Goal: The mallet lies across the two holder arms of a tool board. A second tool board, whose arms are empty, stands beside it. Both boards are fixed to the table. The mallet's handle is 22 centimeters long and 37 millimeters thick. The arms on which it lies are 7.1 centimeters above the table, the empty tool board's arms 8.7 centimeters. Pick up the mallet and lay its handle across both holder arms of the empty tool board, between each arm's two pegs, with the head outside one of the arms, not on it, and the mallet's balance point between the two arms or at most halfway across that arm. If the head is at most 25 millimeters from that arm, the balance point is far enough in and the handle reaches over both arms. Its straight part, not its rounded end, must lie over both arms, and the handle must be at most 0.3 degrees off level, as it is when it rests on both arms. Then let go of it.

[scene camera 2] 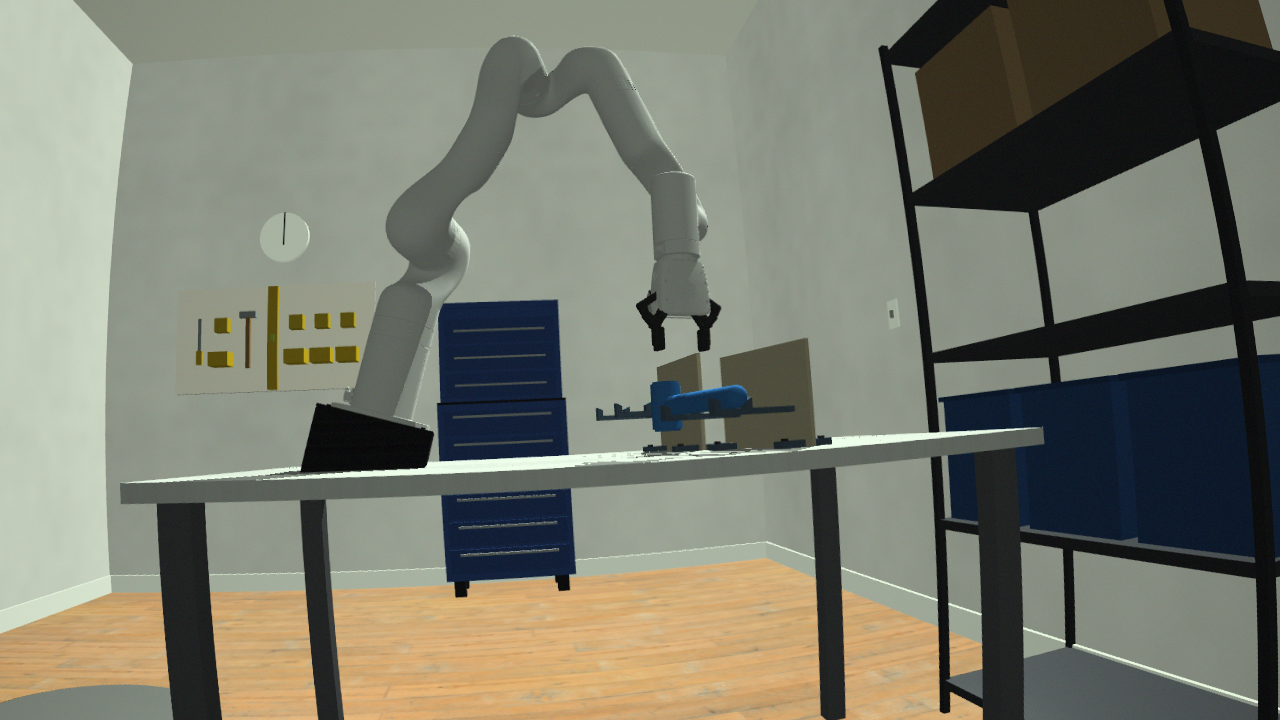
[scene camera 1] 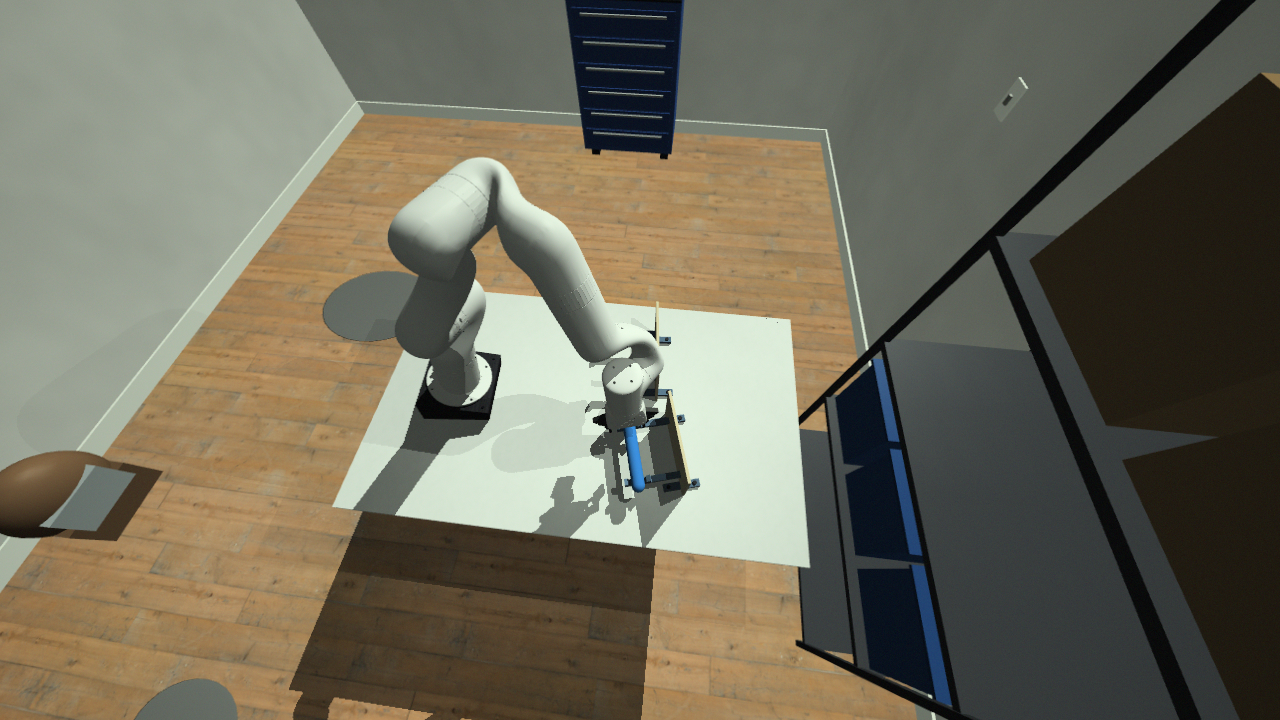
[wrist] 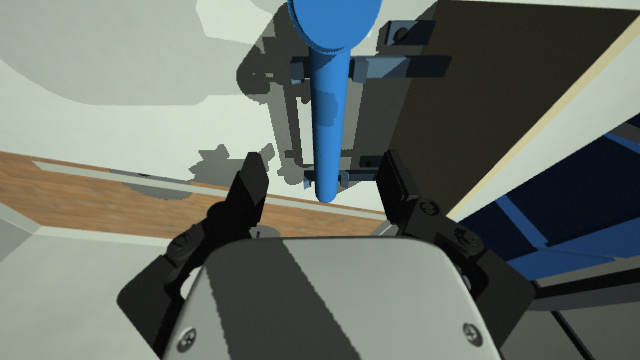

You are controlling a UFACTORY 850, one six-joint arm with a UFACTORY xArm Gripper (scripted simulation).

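There's a blue mallet [scene camera 2: 667, 393], and you get the mallet in the other view as well [scene camera 1: 633, 455]. A tool board [scene camera 2: 693, 432] is there too. As for the gripper [scene camera 2: 682, 350], it can also be seen here [scene camera 1: 626, 425], and the wrist view has the gripper too [wrist: 322, 165].
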